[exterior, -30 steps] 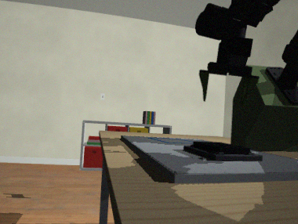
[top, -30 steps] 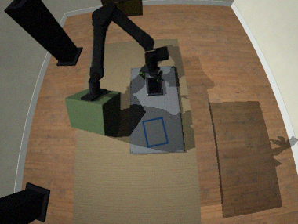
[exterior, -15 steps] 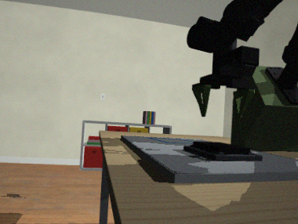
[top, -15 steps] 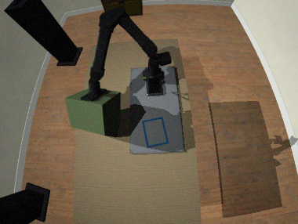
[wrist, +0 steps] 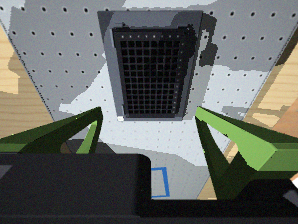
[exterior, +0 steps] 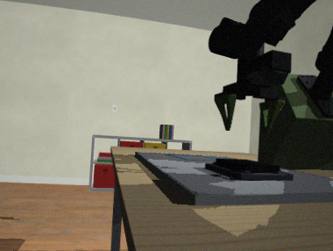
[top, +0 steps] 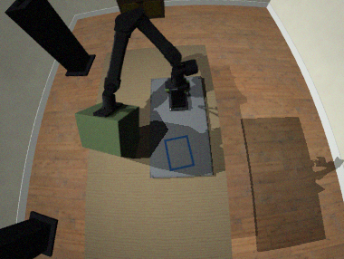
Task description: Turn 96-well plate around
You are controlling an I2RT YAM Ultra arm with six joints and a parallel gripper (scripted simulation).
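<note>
Right now my hand is 8 cm above the black 96-well plate. The rest, counted from my hand: plate nest N1: 9 cm below.
</note>
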